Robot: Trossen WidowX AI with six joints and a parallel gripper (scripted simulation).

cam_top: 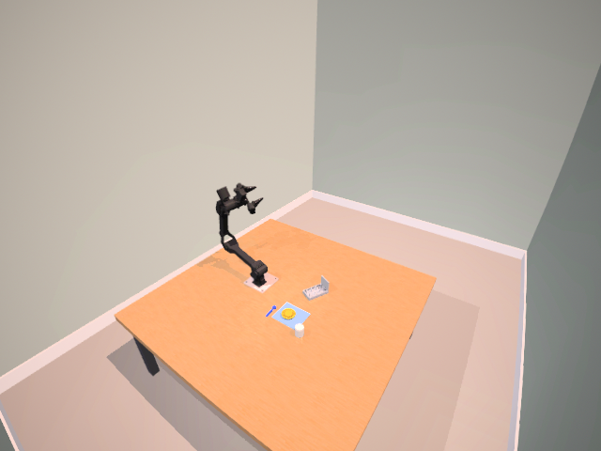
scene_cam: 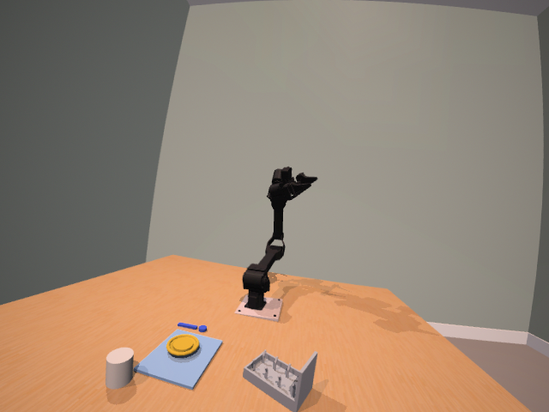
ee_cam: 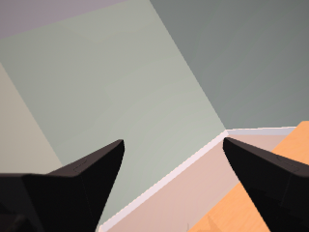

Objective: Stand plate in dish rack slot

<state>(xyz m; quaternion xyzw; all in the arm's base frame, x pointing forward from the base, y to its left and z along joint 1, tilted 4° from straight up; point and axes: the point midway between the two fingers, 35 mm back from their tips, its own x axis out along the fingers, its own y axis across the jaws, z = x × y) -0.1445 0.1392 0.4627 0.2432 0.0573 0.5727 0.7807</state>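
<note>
My gripper tip is now 47 cm above the yellow plate, 42 cm short of it and 22 cm to the left of it. Also, from my gripper tip: grey dish rack (47 cm below, 41 cm ahead, 1 cm to the left); light blue mat (49 cm below, 43 cm ahead, 21 cm to the right); blue spoon (49 cm below, 33 cm ahead, 25 cm to the right).
</note>
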